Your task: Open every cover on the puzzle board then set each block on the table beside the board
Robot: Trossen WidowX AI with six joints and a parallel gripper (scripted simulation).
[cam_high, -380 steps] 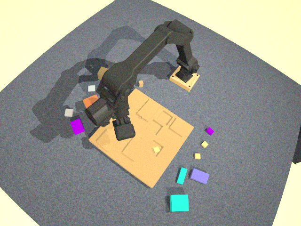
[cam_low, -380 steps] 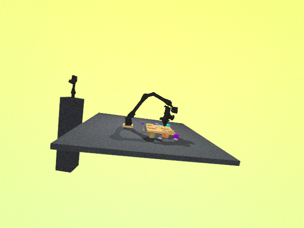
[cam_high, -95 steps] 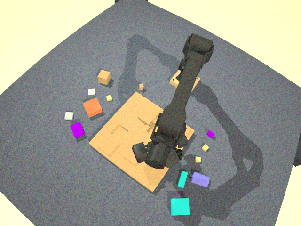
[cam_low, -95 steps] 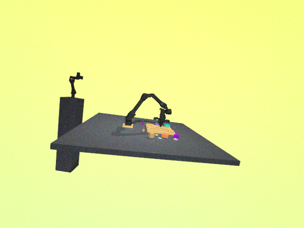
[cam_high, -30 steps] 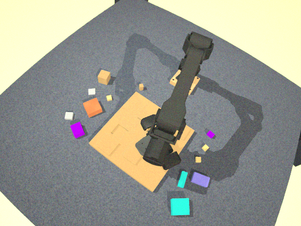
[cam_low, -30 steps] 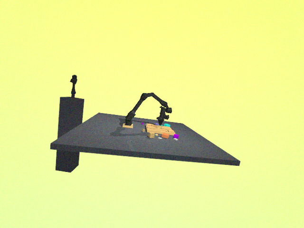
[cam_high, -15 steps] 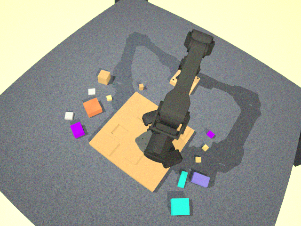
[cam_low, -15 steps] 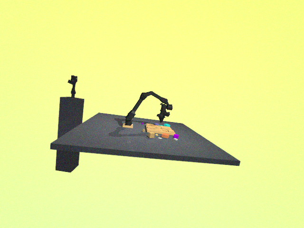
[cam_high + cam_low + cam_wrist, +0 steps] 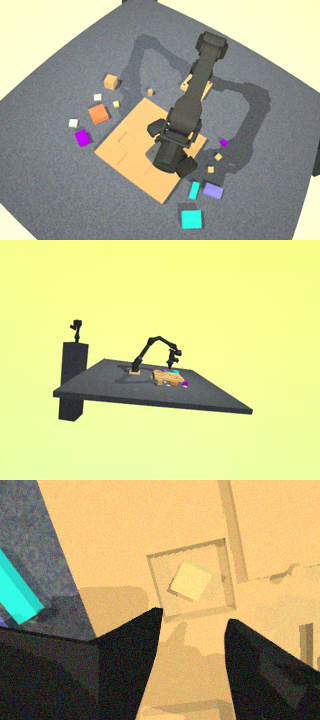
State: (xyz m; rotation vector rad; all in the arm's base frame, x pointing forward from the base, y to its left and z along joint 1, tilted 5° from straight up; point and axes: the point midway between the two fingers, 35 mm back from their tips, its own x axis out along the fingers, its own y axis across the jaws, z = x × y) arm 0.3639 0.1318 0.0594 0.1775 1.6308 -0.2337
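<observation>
Right now my gripper tip is 10 mm short of the cyan bar, 140 mm to the right of it and 70 mm above it. Round my gripper tip: cyan cube: 90 mm ahead, 200 mm to the left, 60 mm below; lilac block: 40 mm behind, 200 mm to the left, 70 mm below; magenta cube: 220 mm behind, 120 mm to the left, 70 mm below.
</observation>
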